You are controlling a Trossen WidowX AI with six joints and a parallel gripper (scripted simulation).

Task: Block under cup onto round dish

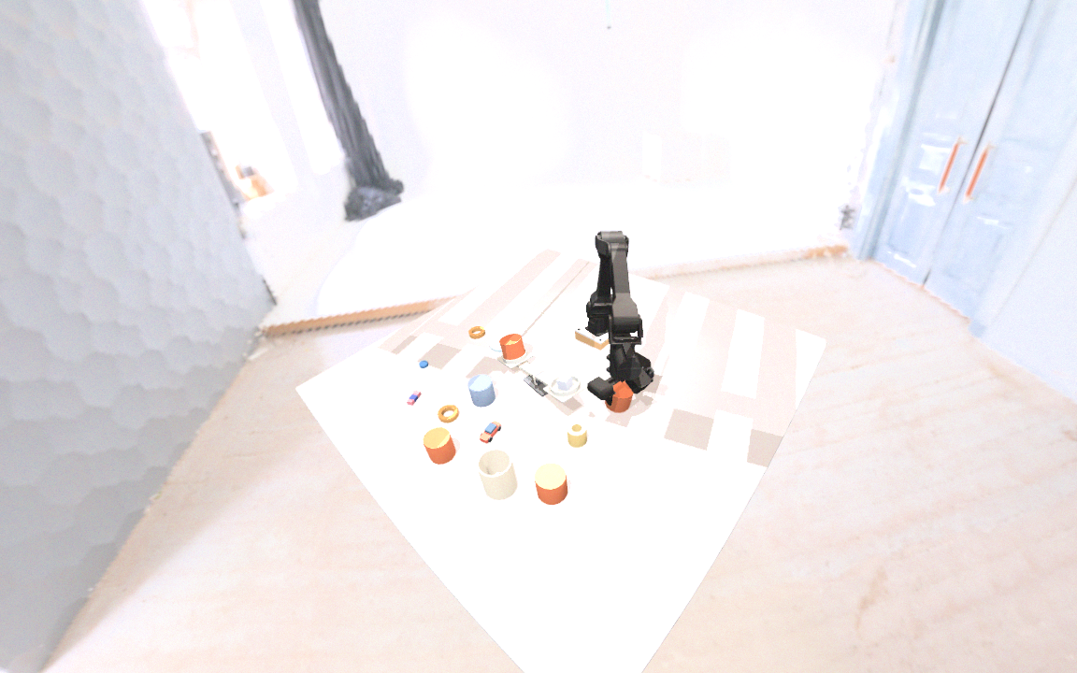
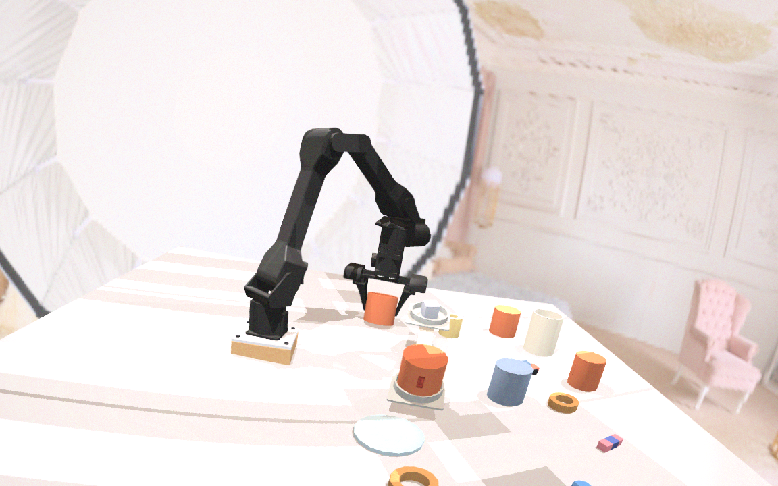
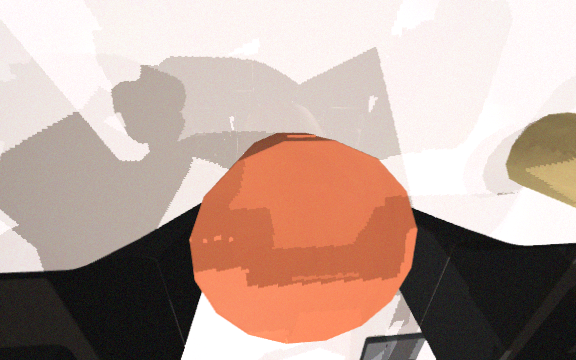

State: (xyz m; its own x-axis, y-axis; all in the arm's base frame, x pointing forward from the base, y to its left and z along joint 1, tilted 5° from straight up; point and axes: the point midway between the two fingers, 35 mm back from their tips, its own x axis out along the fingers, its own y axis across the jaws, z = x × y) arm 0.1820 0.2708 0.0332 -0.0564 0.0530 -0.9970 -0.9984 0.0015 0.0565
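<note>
The grey block is 110 mm ahead of my gripper tip, 100 mm to the right of it and 60 mm above it. Round my gripper tip: blue cylinder 280 mm ahead, 280 mm to the right, 10 mm above; then cream cylinder 390 mm ahead, 20 mm above; then balance 110 mm ahead, 220 mm to the right, 10 mm above.
</note>
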